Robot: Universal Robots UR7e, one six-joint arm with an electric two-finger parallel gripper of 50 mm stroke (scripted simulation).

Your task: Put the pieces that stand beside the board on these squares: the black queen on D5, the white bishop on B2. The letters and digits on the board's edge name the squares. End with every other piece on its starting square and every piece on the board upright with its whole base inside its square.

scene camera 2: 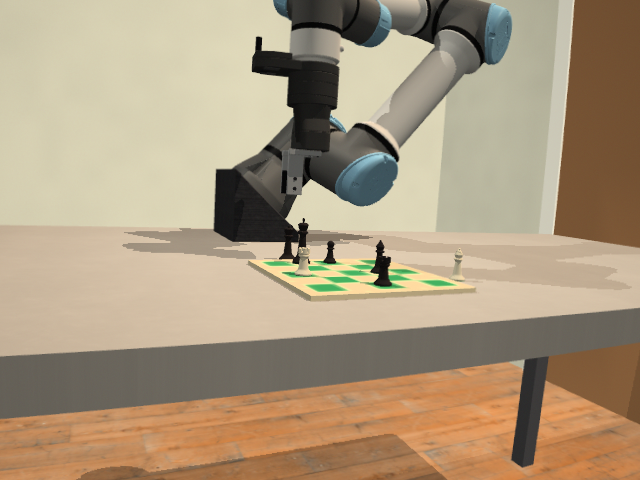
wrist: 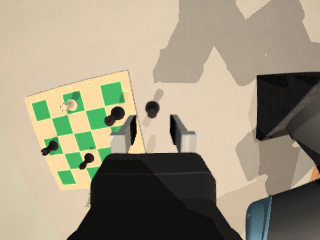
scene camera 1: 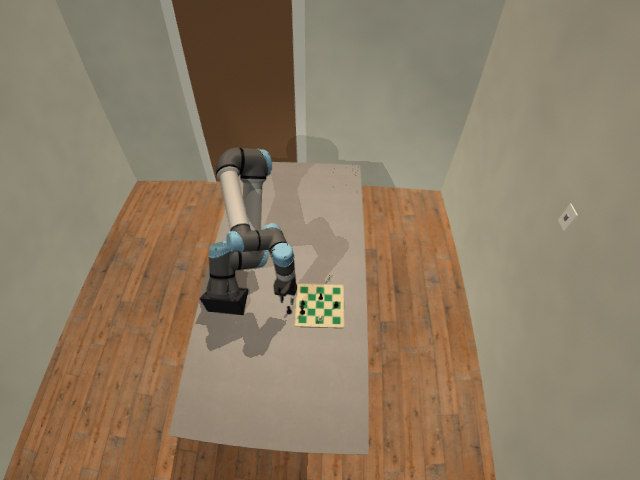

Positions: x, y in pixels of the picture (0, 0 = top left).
Labels:
A chessboard shows in scene camera 2, in the wrist view (81, 131) and in scene camera 1. The same spot on the chessboard: (scene camera 2: 348, 279) is (scene camera 1: 328, 310).

